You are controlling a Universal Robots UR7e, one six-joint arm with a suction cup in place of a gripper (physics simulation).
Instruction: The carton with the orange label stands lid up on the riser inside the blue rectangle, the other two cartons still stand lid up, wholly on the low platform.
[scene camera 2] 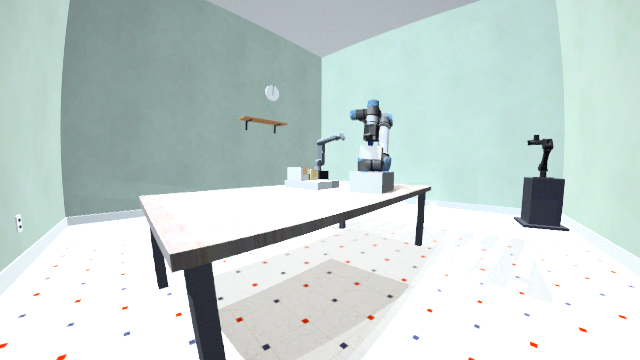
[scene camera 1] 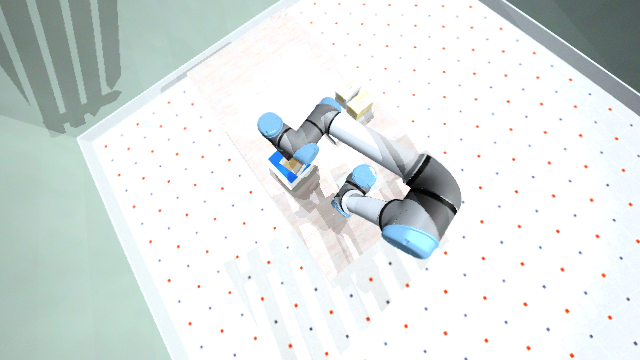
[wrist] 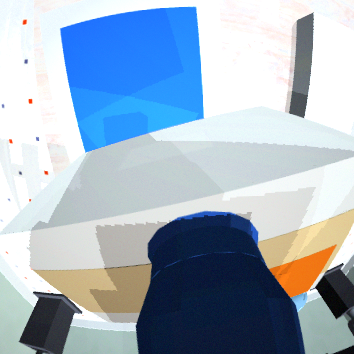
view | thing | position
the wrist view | suction cup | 208, 280
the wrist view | carton with orange label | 85, 233
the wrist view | riser with blue rectangle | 112, 77
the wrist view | low platform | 315, 88
